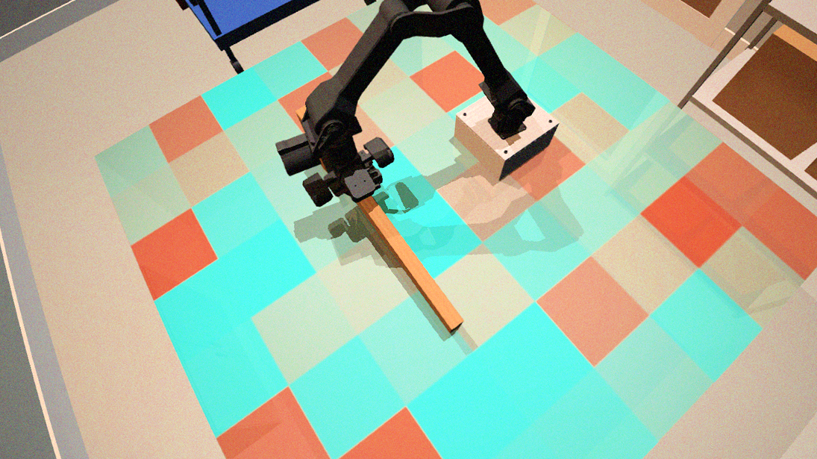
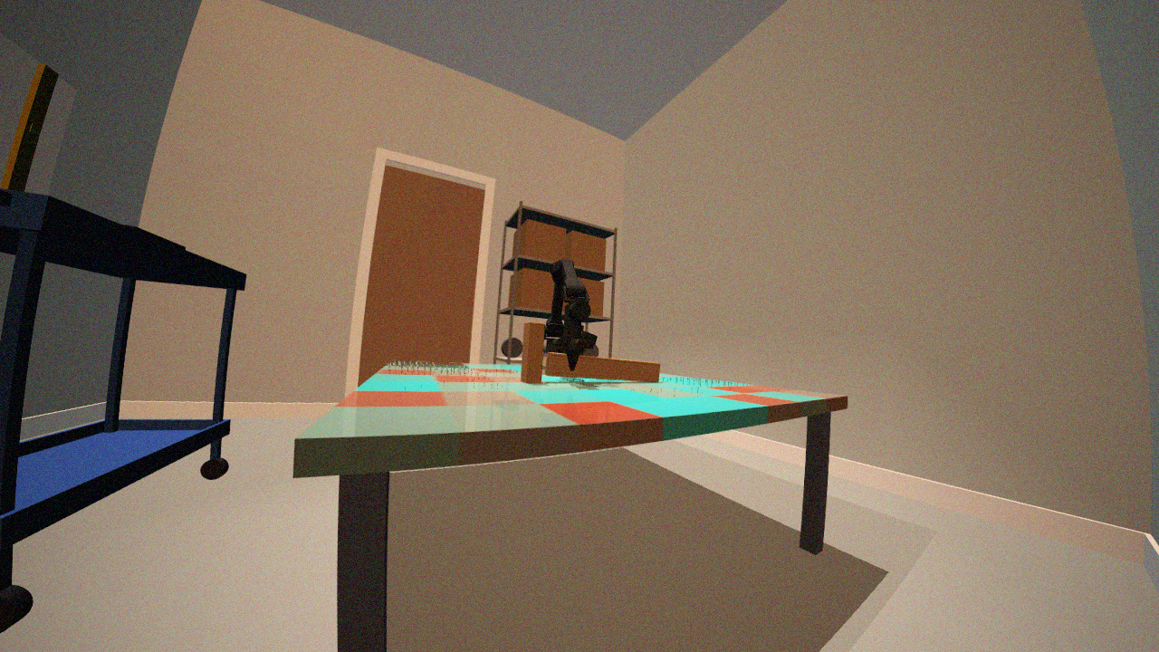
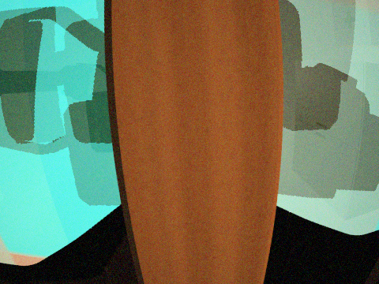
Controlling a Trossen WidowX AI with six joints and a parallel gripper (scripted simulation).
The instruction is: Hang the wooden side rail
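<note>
The headboard post lies 13 cm to the right of my gripper tip, 4 cm above it and 2 cm ahead of it.
</note>
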